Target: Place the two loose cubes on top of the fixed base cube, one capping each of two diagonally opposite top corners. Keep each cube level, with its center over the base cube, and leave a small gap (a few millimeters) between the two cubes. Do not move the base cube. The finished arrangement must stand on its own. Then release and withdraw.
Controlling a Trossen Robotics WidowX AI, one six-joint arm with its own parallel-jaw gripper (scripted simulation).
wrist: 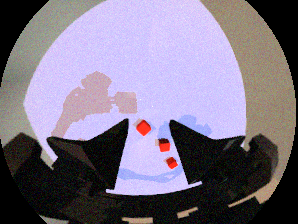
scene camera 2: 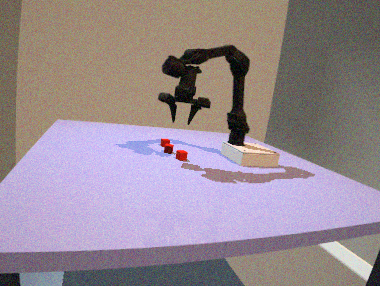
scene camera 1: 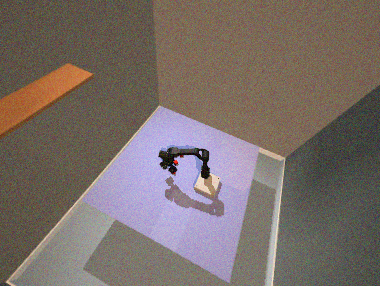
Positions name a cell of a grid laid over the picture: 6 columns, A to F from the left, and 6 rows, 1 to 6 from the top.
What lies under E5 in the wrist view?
The gripper.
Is the gripper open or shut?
Open.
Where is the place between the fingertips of the gripper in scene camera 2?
C3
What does the gripper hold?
Nothing.
